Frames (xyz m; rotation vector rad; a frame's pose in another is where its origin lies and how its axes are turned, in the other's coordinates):
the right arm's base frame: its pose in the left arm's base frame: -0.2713 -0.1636 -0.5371 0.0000 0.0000 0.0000
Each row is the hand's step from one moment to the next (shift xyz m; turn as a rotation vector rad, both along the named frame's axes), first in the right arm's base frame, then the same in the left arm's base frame.
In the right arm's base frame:
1: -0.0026 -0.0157 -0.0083 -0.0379 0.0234 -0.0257
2: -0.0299 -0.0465 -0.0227 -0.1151 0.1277 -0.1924
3: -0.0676 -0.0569 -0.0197 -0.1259 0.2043 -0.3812
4: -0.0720 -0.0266 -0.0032 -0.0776 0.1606 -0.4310
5: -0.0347 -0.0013 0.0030 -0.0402 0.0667 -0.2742
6: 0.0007 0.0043 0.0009 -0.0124 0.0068 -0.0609
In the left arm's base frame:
1: -0.0026 -0.0157 -0.0083 -0.0379 0.0234 -0.0257
2: -0.0299 -0.0465 -0.0227 -0.1151 0.1277 -0.1924
3: -0.0676 -0.0569 -0.0197 -0.1259 0.2043 -0.3812
4: -0.0720 -0.0266 -0.0032 -0.0776 0.1606 -0.4310
5: -0.0347 -0.0013 0.0030 -0.0402 0.0667 -0.2742
6: 0.0007 0.0043 0.0009 -0.0124 0.0068 -0.0609

